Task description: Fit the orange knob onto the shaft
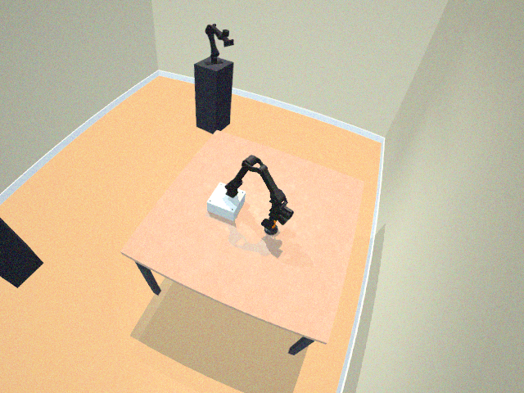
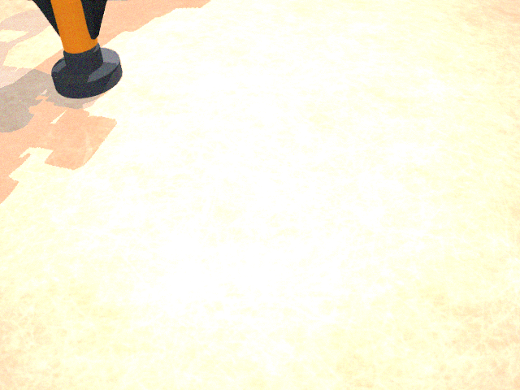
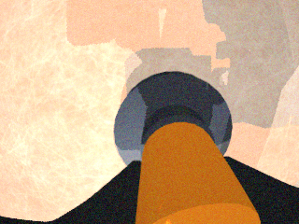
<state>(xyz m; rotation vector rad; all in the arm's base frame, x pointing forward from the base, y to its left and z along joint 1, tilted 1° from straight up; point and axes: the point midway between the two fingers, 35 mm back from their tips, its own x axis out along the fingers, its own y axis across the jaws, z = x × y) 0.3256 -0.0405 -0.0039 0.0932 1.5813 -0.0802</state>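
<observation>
Now: the round pedestal 3 cm below my gripper tip. Round my gripper tip: orange knob: 2 cm above.
</observation>
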